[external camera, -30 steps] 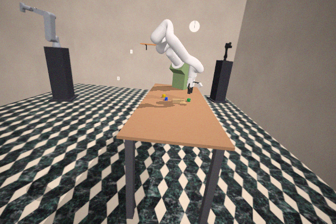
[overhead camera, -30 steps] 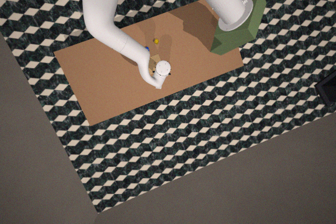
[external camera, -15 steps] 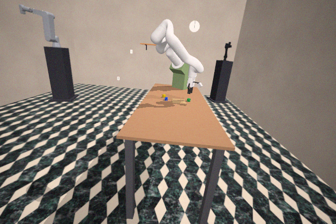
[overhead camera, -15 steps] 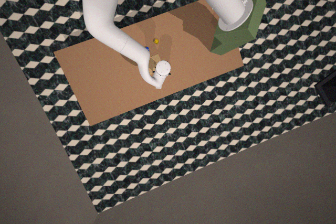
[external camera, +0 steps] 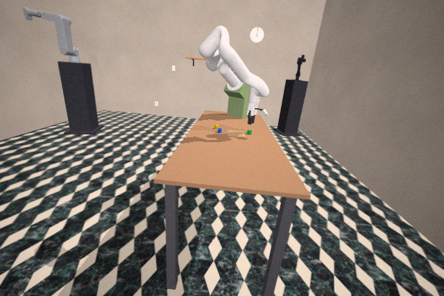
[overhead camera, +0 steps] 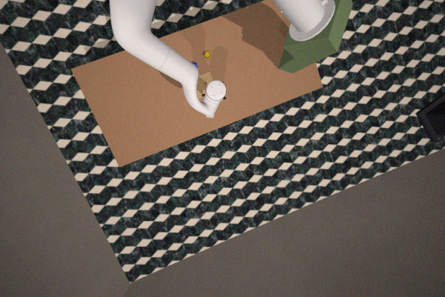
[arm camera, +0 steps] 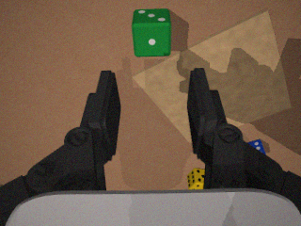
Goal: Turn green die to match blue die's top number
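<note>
Now: the green die 9 cm below my hand. From my hand the other things lie so: tan mat (11 cm to the right, 10 cm below); then blue die (24 cm to the right, 9 cm below, 3 cm behind); then yellow die (25 cm to the right, 14 cm behind, 9 cm below).
</note>
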